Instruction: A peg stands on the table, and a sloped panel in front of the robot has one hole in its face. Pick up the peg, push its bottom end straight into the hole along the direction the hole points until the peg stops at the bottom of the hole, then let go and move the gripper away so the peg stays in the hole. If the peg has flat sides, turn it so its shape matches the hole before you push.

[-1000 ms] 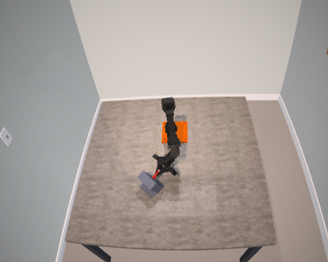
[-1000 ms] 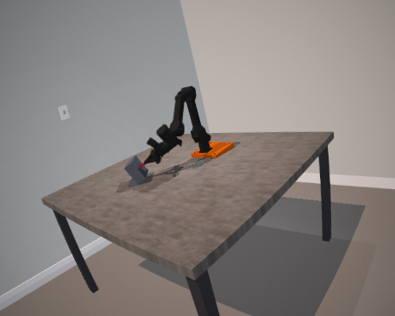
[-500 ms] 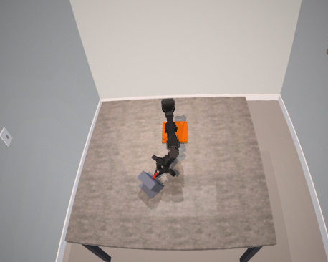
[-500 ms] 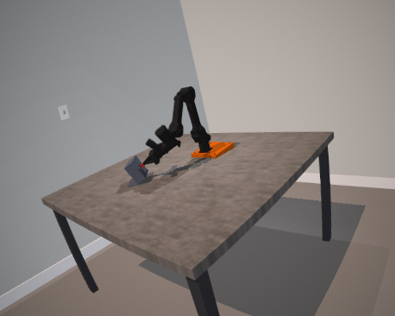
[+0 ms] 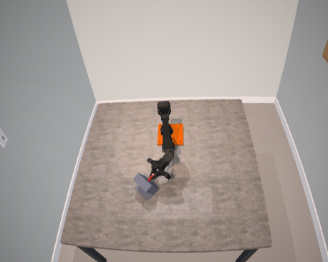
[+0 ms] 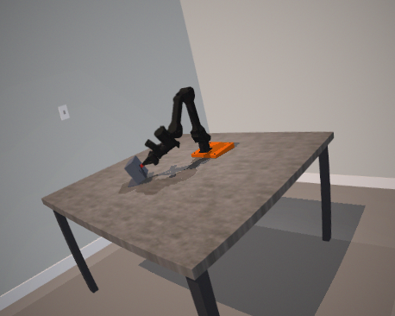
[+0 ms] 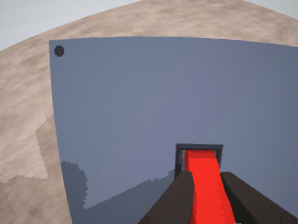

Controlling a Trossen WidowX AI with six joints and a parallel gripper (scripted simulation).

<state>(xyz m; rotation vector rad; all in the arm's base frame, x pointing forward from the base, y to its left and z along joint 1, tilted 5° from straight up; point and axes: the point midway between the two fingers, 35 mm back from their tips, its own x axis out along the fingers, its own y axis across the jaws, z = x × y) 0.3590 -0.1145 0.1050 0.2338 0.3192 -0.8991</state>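
Right now my gripper tip is 2 cm short of the sloped panel, 3 cm to the left of it and 2 cm above it. From my gripper tip the other things lie so: peg 1 cm behind, 1 cm to the left, 1 cm above.
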